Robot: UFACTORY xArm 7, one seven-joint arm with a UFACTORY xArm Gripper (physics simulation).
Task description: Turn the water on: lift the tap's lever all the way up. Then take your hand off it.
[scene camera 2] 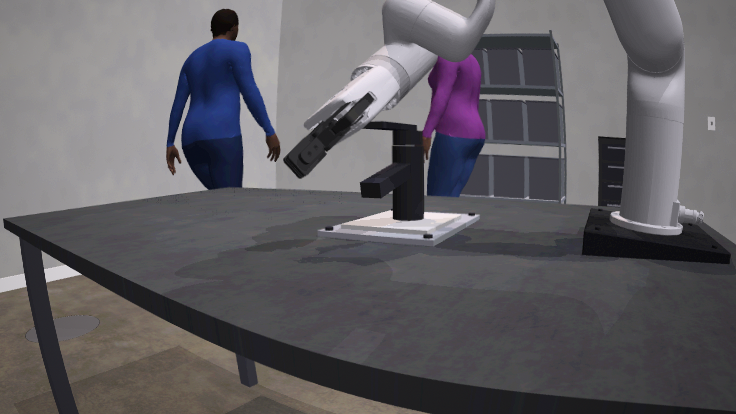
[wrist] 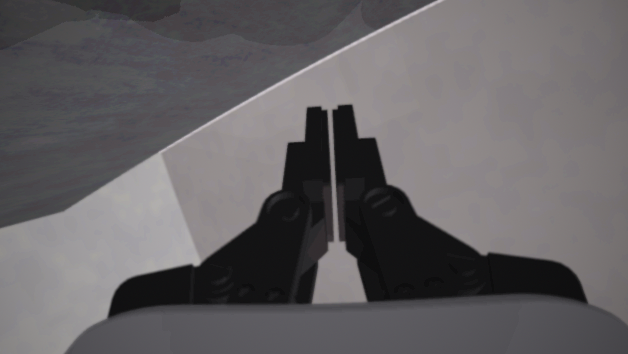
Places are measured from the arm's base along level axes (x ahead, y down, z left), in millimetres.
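Pixels of known places: gripper, fingertip midpoint: (scene camera 2: 293,168) (wrist: 331,138); arm's base at its link origin: (scene camera 2: 645,226).
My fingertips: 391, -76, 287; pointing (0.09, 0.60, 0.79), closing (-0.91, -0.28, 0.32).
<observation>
For each thing: its middle in the pictures, then the offset to it from my fingertips, as dx, dy, dz. "spot": a spot on its surface instead. Level surfaces: height alone.
- black tap at a spot on its surface: (scene camera 2: 409,180) spot: -14, +28, -222
- white plate at a spot on its surface: (scene camera 2: 378,238) spot: -27, +96, -125
- dark table at its surface level: dy +100
The black tap (scene camera 2: 409,180) stands upright on a white plate (scene camera 2: 378,238). Its flat lever (scene camera 2: 395,125) lies about level on top, pointing left, and its spout (scene camera 2: 371,188) points left below. My gripper (scene camera 2: 296,168) (wrist: 331,138) is shut with nothing between its fingers. It slants down to the left, its fingertips left of the tap and lower than the lever, above the table. The gripper's rear part overlaps the lever's free end in the scene view, so I cannot tell if they touch. The tap does not show in the wrist view.
The plate sits on a dark table (scene camera 2: 329,308) (wrist: 100,100). The arm's black base (scene camera 2: 643,247) is at the right of the table. Two people, in blue (scene camera 2: 216,92) and magenta (scene camera 2: 460,102), stand beyond the table. A shelf unit (scene camera 2: 514,91) is behind.
</observation>
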